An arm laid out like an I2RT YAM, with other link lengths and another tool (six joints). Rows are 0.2 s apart.
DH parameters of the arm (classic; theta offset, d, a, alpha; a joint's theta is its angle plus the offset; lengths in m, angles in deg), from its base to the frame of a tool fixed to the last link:
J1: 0 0.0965 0.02 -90
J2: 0 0 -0.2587 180
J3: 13.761 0 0.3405 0
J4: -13.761 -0.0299 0.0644 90
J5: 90 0.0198 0 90
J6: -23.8 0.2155 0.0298 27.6
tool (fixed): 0 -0.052 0 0
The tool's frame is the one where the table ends.
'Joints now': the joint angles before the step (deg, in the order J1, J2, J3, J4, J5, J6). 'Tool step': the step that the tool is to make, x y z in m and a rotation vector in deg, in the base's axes. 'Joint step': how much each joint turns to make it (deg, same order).
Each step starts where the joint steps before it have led.
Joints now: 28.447 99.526 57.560 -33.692 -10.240 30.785
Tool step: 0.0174 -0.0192 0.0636 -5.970 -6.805 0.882
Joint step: 0.002 -6.949 3.652 -7.803 7.935 -3.166
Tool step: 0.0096 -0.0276 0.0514 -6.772 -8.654 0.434
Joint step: 0.038 -7.467 0.008 -2.929 9.375 -3.721
